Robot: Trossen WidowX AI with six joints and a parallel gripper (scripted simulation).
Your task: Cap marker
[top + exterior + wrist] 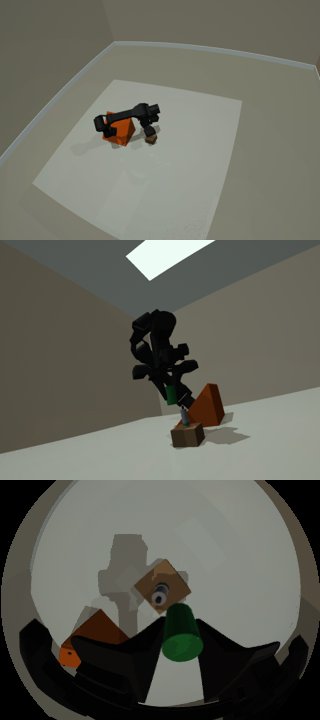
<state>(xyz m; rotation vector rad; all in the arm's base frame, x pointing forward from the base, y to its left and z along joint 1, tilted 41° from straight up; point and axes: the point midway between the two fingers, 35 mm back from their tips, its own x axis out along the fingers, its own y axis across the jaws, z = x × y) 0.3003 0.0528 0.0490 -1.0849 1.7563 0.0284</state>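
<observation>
The brown holder block lies 10 cm below my gripper tip, 2 cm to the left of it and 1 cm behind it. The rest, counted from my gripper tip: green cap: 1 cm above.
</observation>
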